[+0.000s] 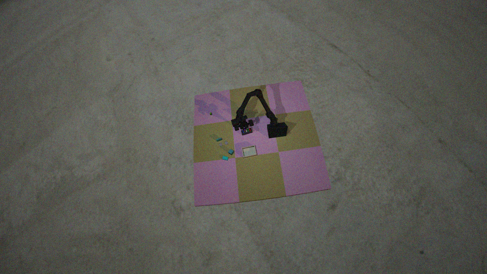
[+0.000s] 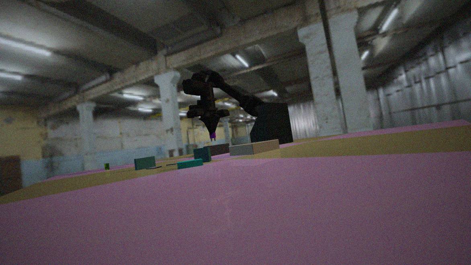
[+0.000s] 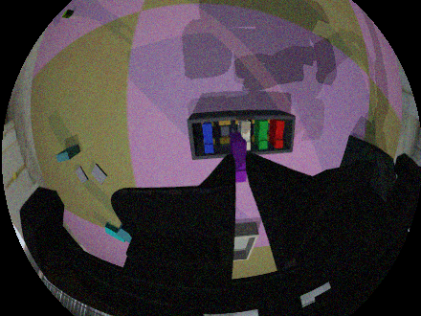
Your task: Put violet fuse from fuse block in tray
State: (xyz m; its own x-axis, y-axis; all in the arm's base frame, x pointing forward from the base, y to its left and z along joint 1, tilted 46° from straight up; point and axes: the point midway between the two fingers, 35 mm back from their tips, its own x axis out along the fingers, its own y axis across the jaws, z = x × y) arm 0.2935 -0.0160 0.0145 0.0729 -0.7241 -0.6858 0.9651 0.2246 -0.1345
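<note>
Now: the pale tray 220 mm to the left of my gripper tip, 80 mm below it and 30 mm behind it.
</note>
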